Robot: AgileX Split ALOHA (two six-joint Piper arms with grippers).
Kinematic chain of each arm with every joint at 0, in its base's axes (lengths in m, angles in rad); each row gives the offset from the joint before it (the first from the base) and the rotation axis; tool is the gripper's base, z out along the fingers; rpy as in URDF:
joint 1: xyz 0 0 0.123 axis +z
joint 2: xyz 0 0 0 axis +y
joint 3: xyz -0.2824 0 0.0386 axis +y
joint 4: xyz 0.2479 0 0.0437 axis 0.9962 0 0.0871
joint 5: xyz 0 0 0 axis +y
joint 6: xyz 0.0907 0 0.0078 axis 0.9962 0 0.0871
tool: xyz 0 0 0 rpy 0 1.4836 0
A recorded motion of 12 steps. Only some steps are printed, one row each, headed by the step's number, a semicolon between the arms.
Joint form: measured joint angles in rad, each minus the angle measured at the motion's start. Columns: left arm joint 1, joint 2, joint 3, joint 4, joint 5, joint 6; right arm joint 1, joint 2, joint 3, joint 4, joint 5, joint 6.
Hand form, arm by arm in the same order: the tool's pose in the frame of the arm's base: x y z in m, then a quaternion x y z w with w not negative. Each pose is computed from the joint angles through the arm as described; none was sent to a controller.
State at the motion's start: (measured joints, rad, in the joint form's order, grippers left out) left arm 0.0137 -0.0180 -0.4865 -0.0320 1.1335 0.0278; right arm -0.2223 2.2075 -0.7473 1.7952 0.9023 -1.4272
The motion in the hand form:
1: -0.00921 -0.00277 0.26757 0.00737 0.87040 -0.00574 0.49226; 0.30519 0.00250 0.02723 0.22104 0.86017 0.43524 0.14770
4: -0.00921 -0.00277 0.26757 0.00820 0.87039 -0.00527 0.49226; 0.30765 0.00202 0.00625 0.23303 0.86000 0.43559 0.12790
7: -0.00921 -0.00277 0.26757 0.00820 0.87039 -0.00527 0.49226; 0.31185 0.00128 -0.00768 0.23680 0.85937 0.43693 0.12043
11: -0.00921 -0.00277 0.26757 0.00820 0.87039 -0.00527 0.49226; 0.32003 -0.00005 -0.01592 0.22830 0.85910 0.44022 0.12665
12: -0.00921 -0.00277 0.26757 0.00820 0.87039 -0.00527 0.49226; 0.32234 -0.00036 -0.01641 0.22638 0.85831 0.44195 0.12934
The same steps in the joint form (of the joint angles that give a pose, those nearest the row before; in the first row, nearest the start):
1: 0.0000 0.0000 0.0000 0.0000 0.0000 0.0000; 0.0000 0.0242 -0.0101 -0.0001 0.0000 0.0007
4: 0.0000 0.0000 0.0000 0.0000 0.0000 0.0019; 0.0000 0.1059 -0.0472 0.0021 0.0020 0.0033
7: 0.0000 0.0000 0.0000 0.0000 0.0000 0.0019; 0.0000 0.1626 -0.0844 0.0042 0.0063 0.0006
11: 0.0000 0.0000 0.0000 0.0000 0.0000 0.0019; 0.0000 0.2028 -0.1300 0.0041 0.0156 -0.0143
12: 0.0000 0.0000 0.0000 0.0000 0.0000 0.0019; 0.0000 0.2077 -0.1400 0.0041 0.0194 -0.0152

